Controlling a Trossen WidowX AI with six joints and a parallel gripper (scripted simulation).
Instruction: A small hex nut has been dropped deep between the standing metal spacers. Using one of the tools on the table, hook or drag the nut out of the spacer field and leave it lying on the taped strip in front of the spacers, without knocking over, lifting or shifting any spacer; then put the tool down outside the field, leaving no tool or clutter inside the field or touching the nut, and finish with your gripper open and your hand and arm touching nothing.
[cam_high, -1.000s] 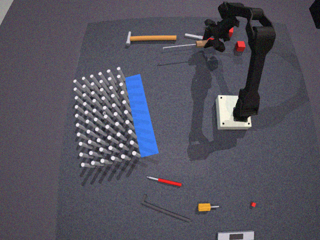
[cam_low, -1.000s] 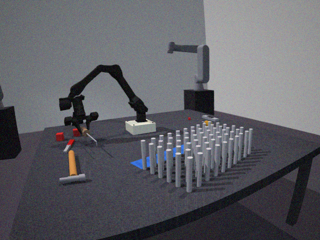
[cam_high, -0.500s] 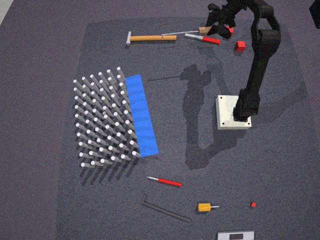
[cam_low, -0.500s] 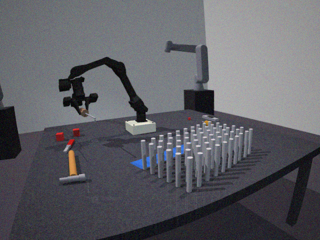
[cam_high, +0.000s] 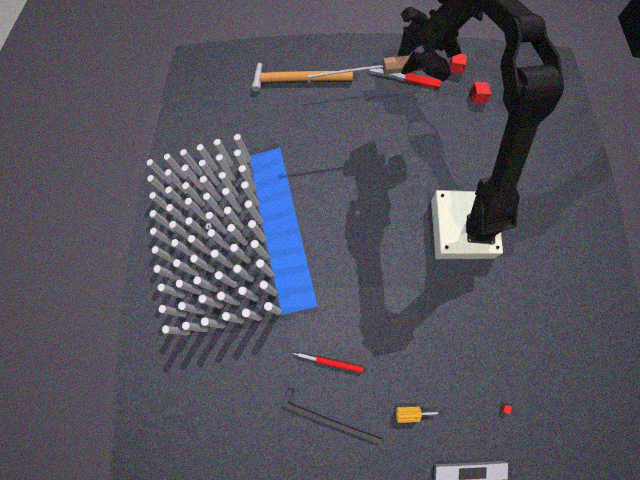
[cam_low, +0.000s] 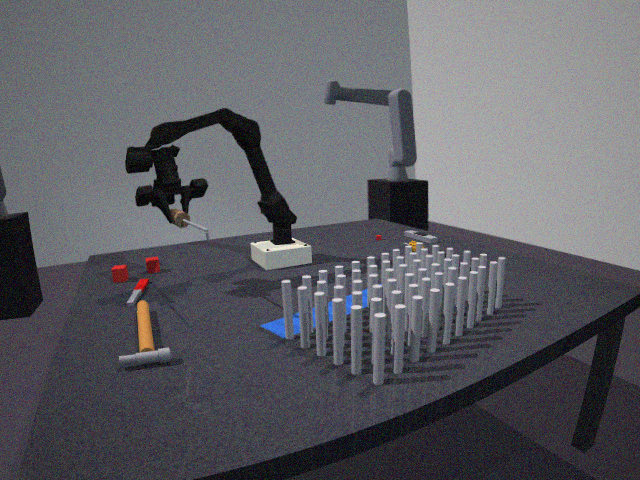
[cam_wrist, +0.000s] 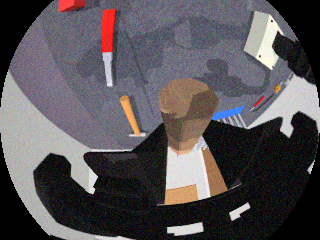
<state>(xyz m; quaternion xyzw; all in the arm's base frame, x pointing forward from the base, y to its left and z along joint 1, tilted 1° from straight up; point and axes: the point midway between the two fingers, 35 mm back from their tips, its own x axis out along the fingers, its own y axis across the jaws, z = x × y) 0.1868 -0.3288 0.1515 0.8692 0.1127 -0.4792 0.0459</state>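
My gripper tip is now 25 cm short of the blue taped strip, 33 cm to the right of it and 18 cm above it. Round my gripper tip: small red cube: 29 cm behind, 71 cm to the left, 17 cm below; red screwdriver: 13 cm ahead, 63 cm to the left, 17 cm below; yellow-handled screwdriver: 8 cm behind, 73 cm to the left, 16 cm below.
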